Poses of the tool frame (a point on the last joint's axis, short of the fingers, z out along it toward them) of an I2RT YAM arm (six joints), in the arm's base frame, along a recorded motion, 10 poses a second.
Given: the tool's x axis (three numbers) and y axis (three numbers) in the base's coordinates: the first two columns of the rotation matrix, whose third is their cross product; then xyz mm.
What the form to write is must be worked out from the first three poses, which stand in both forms.
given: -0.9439 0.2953 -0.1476 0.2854 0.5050 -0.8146 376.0 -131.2 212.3
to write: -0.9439 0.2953 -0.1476 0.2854 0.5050 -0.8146 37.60 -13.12 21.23
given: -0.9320 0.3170 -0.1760 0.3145 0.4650 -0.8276 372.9 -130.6 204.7
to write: -0.9320 0.3170 -0.1760 0.3145 0.4650 -0.8276 37.29 -13.06 20.47
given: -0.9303 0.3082 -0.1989 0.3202 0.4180 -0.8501 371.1 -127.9 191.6
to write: -0.9303 0.3082 -0.1989 0.3202 0.4180 -0.8501 37.11 -12.79 19.16
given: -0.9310 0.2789 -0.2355 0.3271 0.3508 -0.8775 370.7 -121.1 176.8
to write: -0.9310 0.2789 -0.2355 0.3271 0.3508 -0.8775 37.07 -12.11 17.68
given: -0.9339 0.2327 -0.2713 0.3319 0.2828 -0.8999 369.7 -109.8 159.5
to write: -0.9339 0.2327 -0.2713 0.3319 0.2828 -0.8999 36.97 -10.98 15.95
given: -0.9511 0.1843 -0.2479 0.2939 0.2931 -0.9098 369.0 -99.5 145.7
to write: -0.9511 0.1843 -0.2479 0.2939 0.2931 -0.9098 36.90 -9.95 14.57
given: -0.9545 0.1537 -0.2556 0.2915 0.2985 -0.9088 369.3 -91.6 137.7
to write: -0.9545 0.1537 -0.2556 0.2915 0.2985 -0.9088 36.93 -9.16 13.77
